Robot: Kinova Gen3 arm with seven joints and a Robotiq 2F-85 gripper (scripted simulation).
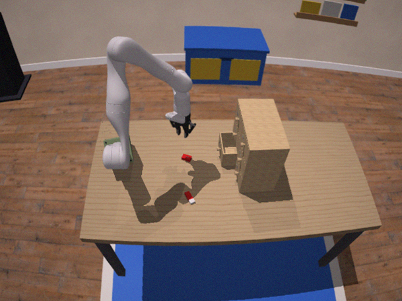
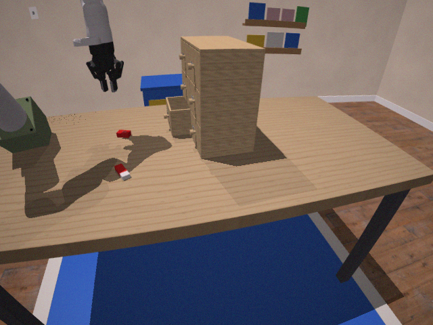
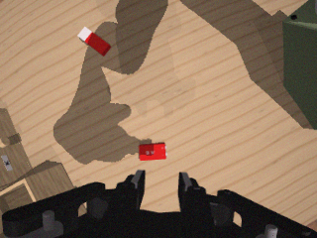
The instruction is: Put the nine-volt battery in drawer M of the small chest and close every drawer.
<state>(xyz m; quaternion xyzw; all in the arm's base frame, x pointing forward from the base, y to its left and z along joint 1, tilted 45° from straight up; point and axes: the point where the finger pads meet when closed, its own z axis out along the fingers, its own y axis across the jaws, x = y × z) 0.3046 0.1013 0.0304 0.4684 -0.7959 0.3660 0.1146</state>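
Right now my hand is 18 cm above the nine-volt battery, 1 cm to the left of it and 1 cm short of it. From my hand the other things lie so: red-and-white object (25 cm to the right, 18 cm below, 2 cm ahead).
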